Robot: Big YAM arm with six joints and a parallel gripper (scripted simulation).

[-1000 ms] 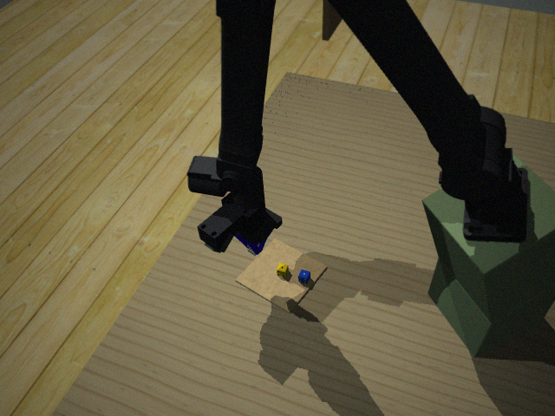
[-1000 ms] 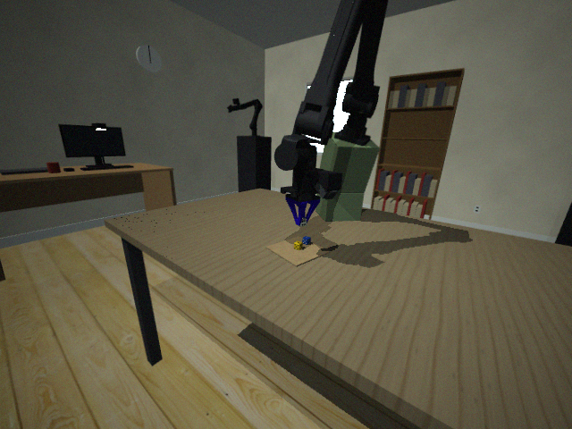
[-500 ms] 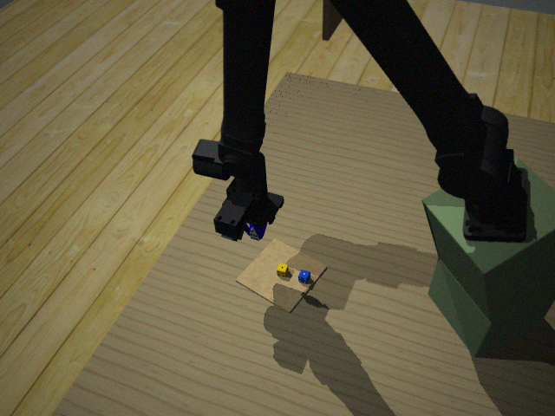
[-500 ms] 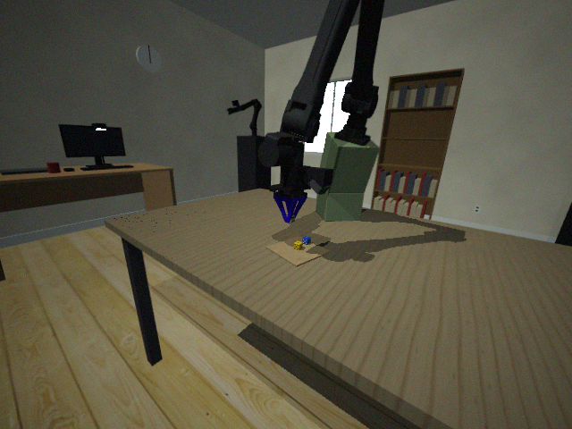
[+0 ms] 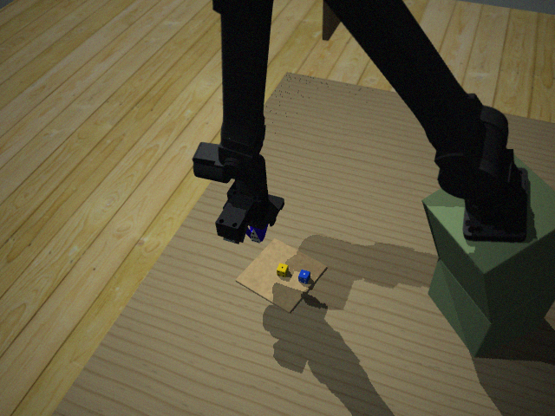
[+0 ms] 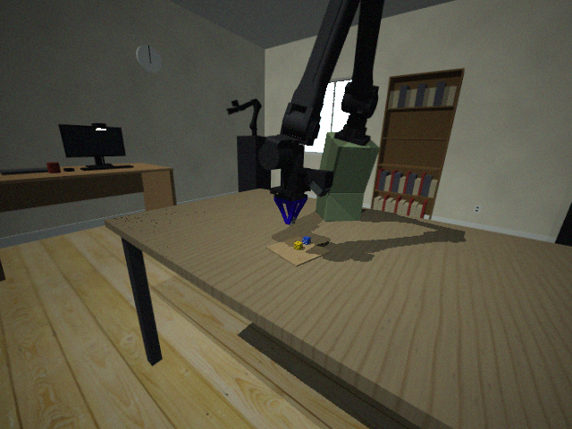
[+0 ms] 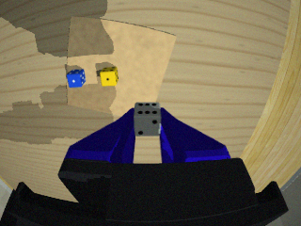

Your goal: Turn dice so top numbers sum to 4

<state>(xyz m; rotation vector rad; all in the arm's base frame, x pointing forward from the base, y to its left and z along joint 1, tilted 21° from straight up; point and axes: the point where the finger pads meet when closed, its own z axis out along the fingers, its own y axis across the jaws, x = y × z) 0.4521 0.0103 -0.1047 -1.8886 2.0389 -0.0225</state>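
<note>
Right now my hand is 5 cm past the yellow die and 9 cm above it. Also, from my hand: tan mat (5 cm behind, 11 cm below); then blue die (10 cm behind, 9 cm below); then white die (right at my hand).
</note>
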